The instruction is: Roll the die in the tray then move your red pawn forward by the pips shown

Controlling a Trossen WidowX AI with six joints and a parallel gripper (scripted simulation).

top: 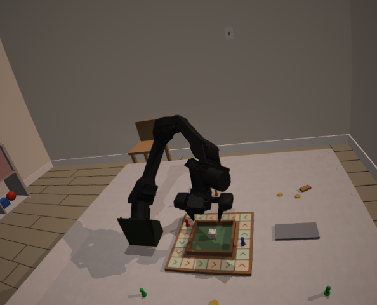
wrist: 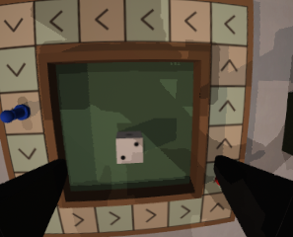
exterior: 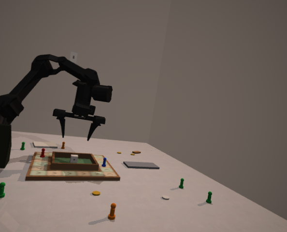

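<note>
My gripper tip is now 10 cm past the red pawn, 8 cm to the right of it and 8 cm above it. The rest, counted from my gripper tip: blue pawn 12 cm ahead, 3 cm to the right, 8 cm below; white die 1 cm ahead, 2 cm to the left, 8 cm below; green-floored tray 1 cm ahead, 10 cm below.
</note>
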